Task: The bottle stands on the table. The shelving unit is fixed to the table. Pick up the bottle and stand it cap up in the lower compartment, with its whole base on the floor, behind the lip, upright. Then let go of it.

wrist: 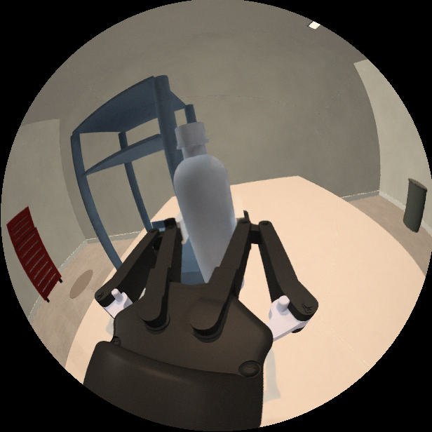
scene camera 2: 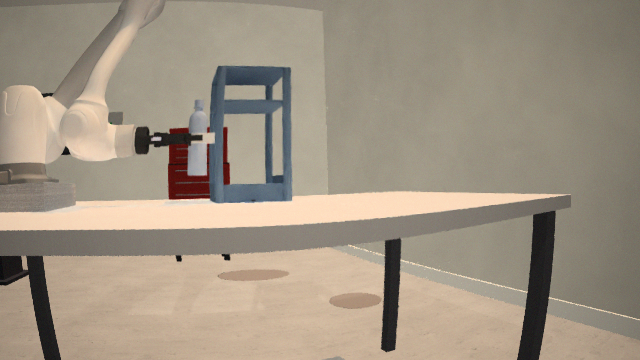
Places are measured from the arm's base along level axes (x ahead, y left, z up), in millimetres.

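Pixels of known places: gripper, between the fingertips: (scene camera 2: 214, 138); arm's base, origin of its link: (scene camera 2: 20, 186).
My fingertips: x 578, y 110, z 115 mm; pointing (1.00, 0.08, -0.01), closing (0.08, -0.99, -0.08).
Observation:
For each thing: its top centre in the pictures, then the offset to it from my fingertips. "*": a spot on its surface instead. Level surfaces: height alone.
- pale blue-grey bottle, centre of its top: (scene camera 2: 199, 100) dx -47, dy -4, dz +107 mm
- table, height of its surface: dz -176 mm
- blue shelving unit, a spot on its surface: (scene camera 2: 217, 150) * dx +10, dy +33, dz -30 mm
- lip, a spot on its surface: (scene camera 2: 255, 192) * dx +120, dy +62, dz -149 mm
- unit's middle shelf, a spot on its surface: (scene camera 2: 252, 106) * dx +120, dy +142, dz +114 mm
The pale blue-grey bottle (scene camera 2: 198, 120) (wrist: 205, 195) is upright, cap up, held above the table (scene camera 2: 400, 207) (wrist: 320, 250). My gripper (scene camera 2: 203, 138) (wrist: 214, 207) is shut on the bottle's body and reaches out horizontally. The blue shelving unit (scene camera 2: 217, 150) (wrist: 166, 117) stands on the table, just right of the bottle in the scene view. The bottle is outside the unit, its base a little above the height of the lip (scene camera 2: 255, 192) in that view. In the wrist view the bottle overlaps the unit's right posts and hides part of the lower compartment.
The unit's middle shelf (scene camera 2: 252, 106) (wrist: 125, 154) lies above the lower compartment, with corner posts at its sides. A red drawer cabinet (scene camera 2: 180, 187) (wrist: 32, 250) stands beyond the table. A dark bin (wrist: 415, 206) stands at the far right of the wrist view.

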